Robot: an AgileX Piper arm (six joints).
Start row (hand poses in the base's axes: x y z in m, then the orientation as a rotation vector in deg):
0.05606 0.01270 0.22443 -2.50 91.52 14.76
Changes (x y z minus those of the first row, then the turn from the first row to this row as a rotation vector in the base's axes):
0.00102 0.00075 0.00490 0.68 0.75 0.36
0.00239 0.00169 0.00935 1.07 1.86 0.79
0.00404 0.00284 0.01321 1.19 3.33 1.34
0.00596 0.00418 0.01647 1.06 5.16 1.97
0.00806 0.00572 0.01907 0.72 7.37 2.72
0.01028 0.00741 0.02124 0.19 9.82 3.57
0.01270 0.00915 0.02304 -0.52 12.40 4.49
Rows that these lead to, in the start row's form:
0.05708 0.01345 0.22933 -2.17 92.18 15.63
0.05845 0.01439 0.23378 -2.08 93.23 16.34
0.06010 0.01554 0.23764 -2.24 94.68 16.96
0.06202 0.01688 0.24090 -2.62 96.52 17.46
0.06412 0.01842 0.24350 -3.22 98.77 17.91
0.06634 0.02011 0.24567 -4.03 101.29 18.30
0.06876 0.02185 0.24747 -5.04 103.95 18.60

